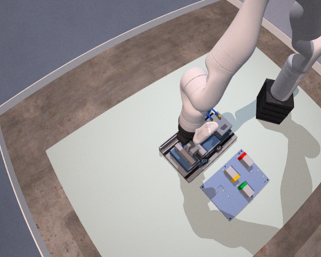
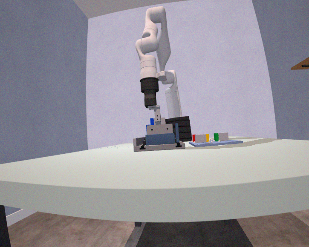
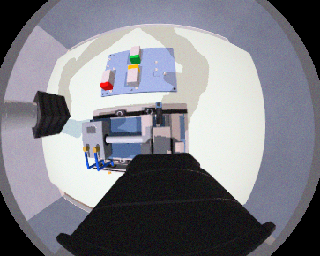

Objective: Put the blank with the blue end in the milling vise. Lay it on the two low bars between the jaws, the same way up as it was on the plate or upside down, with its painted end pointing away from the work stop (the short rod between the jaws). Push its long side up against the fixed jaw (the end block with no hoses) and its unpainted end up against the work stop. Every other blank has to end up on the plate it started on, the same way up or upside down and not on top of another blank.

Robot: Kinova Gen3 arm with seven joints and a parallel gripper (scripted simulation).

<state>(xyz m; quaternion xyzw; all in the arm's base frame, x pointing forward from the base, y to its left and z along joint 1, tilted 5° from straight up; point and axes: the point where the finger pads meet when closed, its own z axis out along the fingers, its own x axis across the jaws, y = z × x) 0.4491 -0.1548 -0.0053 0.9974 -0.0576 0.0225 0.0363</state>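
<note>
Right now my hand is 2 cm above the blank with blue end. Round my hand: vise 9 cm below, 7 cm behind, 1 cm to the left; blank with yellow end 20 cm to the left, 10 cm below, 5 cm behind; fixed jaw 5 cm below, 3 cm ahead.
</note>
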